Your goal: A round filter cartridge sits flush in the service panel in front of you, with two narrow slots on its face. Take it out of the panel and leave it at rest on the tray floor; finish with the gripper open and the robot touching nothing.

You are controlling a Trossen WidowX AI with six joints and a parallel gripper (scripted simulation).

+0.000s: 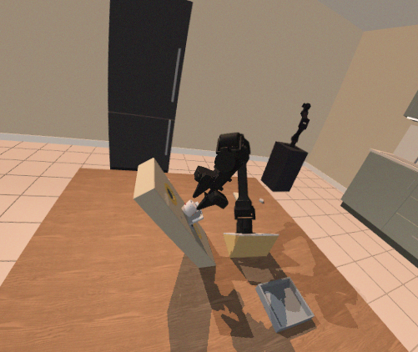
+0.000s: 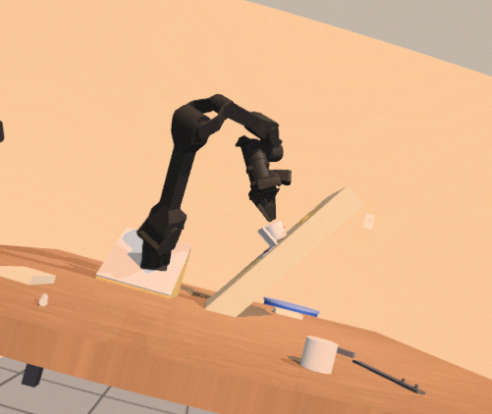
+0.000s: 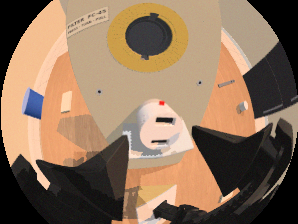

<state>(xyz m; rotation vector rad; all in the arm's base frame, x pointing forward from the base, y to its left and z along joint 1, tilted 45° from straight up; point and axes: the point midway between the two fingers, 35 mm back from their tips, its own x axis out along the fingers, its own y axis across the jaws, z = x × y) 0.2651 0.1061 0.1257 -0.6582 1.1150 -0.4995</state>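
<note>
The filter cartridge is 10 mm ahead of my gripper tip and 20 mm below it. The rest, counted from my gripper tip: peg: 350 mm behind, 510 mm to the right, 240 mm below; tray: 290 mm behind, 300 mm to the left, 240 mm below.
</note>
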